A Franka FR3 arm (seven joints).
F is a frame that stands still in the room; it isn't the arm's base.
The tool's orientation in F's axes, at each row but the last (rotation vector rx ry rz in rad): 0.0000 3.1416 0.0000; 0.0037 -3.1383 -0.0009; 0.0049 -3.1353 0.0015; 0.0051 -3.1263 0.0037; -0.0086 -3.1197 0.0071; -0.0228 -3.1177 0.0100; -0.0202 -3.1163 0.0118; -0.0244 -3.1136 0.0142; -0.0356 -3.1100 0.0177; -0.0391 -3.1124 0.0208; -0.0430 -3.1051 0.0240
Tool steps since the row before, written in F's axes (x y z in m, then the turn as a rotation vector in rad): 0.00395 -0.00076 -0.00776 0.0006 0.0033 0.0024; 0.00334 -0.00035 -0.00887 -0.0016 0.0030 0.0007; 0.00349 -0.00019 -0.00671 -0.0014 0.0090 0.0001; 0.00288 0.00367 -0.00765 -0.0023 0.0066 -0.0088; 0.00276 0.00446 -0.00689 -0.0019 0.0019 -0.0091; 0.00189 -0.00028 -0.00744 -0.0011 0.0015 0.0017; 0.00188 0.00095 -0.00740 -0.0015 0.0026 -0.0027; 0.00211 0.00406 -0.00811 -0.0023 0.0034 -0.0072; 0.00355 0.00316 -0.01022 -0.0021 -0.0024 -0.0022; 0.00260 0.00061 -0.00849 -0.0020 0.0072 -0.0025; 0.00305 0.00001 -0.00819 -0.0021 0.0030 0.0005
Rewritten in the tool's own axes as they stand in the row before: -0.00395 -0.00076 0.00776 -0.0006 0.0033 -0.0024; -0.00337 -0.00036 0.00886 0.0016 0.0030 -0.0007; -0.00353 -0.00019 0.00669 0.0014 0.0090 -0.0001; -0.00301 0.00368 0.00760 0.0021 0.0066 0.0088; -0.00289 0.00451 0.00681 0.0017 0.0019 0.0091; -0.00207 -0.00020 0.00739 0.0012 0.0015 -0.0017; -0.00205 0.00103 0.00734 0.0015 0.0026 0.0027; -0.00227 0.00417 0.00801 0.0022 0.0034 0.0072; -0.00379 0.00336 0.01007 0.0020 -0.0024 0.0023; -0.00283 0.00079 0.00840 0.0021 0.0072 0.0025; -0.00334 0.00022 0.00807 0.0022 0.0029 -0.0005
